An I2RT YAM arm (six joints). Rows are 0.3 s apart.
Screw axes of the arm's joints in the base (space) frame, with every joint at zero. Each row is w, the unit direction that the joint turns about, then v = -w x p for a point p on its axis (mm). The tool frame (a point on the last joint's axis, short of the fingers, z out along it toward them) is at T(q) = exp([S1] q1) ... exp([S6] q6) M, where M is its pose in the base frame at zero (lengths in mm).
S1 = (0, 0, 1, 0, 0, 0)
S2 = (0, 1, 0, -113.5, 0, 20)
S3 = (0, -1, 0, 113.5, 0, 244)
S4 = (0, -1, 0, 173.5, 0, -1)
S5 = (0, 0, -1, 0, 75, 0)
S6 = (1, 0, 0, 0, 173.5, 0)
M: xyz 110.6 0 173.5 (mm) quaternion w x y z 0.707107 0 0.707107 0
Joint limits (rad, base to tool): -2.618..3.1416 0..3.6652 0..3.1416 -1.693..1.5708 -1.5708..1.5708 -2.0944..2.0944
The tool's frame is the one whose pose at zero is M.
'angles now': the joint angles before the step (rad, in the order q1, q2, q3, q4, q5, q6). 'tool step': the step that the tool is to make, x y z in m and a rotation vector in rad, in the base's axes. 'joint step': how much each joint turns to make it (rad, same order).
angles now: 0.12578, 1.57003, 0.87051, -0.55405, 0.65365, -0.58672
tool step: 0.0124, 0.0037, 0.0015, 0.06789, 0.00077, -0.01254
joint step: 0.00131, 0.04655, 0.06189, -0.03179, -0.06005, 0.04151
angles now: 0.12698, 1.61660, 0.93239, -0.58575, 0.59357, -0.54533
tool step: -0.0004, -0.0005, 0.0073, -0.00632, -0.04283, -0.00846
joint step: -0.00015, -0.02553, -0.00129, 0.01456, 0.01371, 0.00510
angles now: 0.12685, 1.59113, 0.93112, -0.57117, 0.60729, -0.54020
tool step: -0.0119, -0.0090, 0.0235, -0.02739, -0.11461, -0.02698
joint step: -0.02271, -0.11756, -0.03568, 0.03733, 0.03889, -0.01450
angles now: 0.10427, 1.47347, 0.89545, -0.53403, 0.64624, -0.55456
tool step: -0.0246, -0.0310, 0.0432, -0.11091, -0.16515, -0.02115
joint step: -0.10643, -0.21736, -0.05841, 0.10982, 0.05149, -0.17502
